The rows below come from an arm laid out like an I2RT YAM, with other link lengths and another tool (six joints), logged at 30 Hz.
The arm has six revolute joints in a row. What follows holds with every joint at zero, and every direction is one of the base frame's. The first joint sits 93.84 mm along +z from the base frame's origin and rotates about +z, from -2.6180 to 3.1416 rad. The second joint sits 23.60 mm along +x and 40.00 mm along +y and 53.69 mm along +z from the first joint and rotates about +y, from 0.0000 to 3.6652 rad. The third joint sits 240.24 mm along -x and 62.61 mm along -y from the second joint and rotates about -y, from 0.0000 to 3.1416 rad. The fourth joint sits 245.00 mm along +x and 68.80 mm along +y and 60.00 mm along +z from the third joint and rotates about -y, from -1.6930 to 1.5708 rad. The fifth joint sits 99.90 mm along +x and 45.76 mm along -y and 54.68 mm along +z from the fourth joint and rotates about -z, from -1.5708 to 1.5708 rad. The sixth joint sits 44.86 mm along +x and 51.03 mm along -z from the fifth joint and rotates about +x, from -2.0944 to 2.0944 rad. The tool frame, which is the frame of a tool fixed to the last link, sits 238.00 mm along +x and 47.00 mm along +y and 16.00 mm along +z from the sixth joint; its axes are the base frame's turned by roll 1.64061, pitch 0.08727 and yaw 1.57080 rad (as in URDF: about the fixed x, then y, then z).
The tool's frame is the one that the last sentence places.
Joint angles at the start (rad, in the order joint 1, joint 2, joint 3, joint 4, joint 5, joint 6):
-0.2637, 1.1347, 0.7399, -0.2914, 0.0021, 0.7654
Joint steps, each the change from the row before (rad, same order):
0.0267, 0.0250, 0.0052, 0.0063, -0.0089, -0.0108
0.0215, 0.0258, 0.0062, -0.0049, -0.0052, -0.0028
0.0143, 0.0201, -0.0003, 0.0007, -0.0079, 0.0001
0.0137, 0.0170, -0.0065, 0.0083, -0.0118, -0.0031
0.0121, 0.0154, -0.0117, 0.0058, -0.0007, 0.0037
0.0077, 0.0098, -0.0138, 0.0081, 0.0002, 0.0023
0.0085, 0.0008, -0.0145, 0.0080, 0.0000, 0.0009
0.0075, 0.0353, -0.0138, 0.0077, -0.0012, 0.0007
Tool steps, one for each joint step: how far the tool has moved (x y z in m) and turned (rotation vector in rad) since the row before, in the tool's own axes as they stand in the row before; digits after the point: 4 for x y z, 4 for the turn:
0.0096, -0.0137, 0.0058, 0.0289, 0.0126, -0.0288
0.0043, -0.0140, 0.0067, 0.0326, 0.0005, -0.0167
0.0024, -0.0116, 0.0060, 0.0270, 0.0017, -0.0093
0.0032, -0.0120, 0.0058, 0.0256, 0.0068, -0.0126
-0.0022, -0.0118, 0.0066, 0.0228, -0.0061, -0.0036
-0.0029, -0.0090, 0.0052, 0.0155, -0.0057, -0.0023
-0.0007, -0.0072, 0.0027, 0.0096, -0.0003, -0.0049
-0.0093, -0.0167, 0.0122, 0.0365, -0.0210, -0.0020

